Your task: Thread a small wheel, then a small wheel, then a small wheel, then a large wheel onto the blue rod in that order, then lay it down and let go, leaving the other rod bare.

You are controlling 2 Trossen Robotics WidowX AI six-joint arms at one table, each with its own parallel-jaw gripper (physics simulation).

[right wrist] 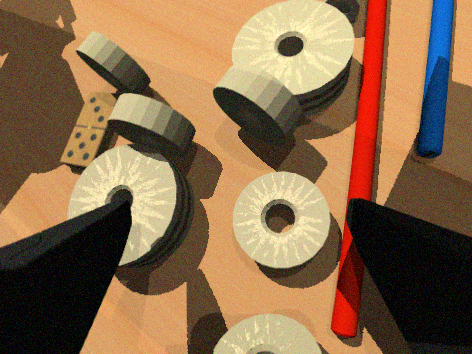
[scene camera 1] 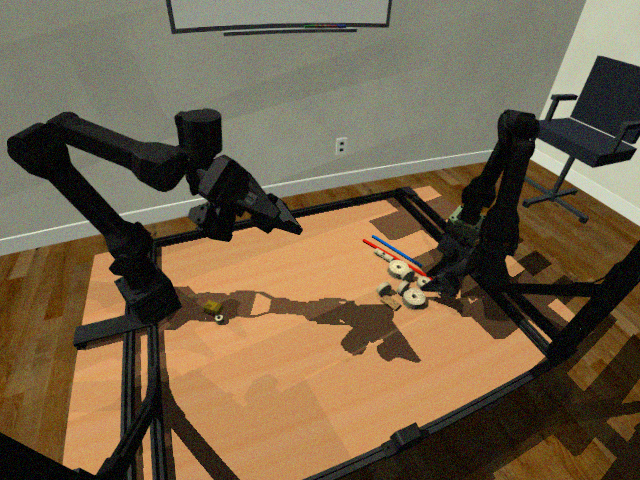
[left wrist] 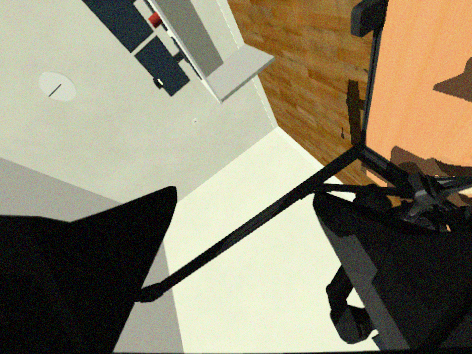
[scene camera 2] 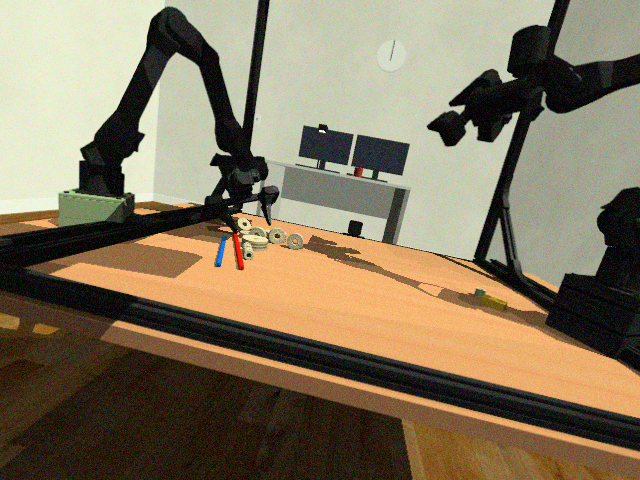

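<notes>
The blue rod lies bare on the table beside the red rod. Several cream wheels lie near them. In the right wrist view a small wheel lies flat between the open fingers of my right gripper, which hangs low over it and holds nothing. Large wheels lie flat. Other small wheels stand on edge. My left gripper is open and empty, high over the table's far side.
A domino lies by the wheels. A yellow block and a small grey nut lie near the left arm's base. A black frame edges the table.
</notes>
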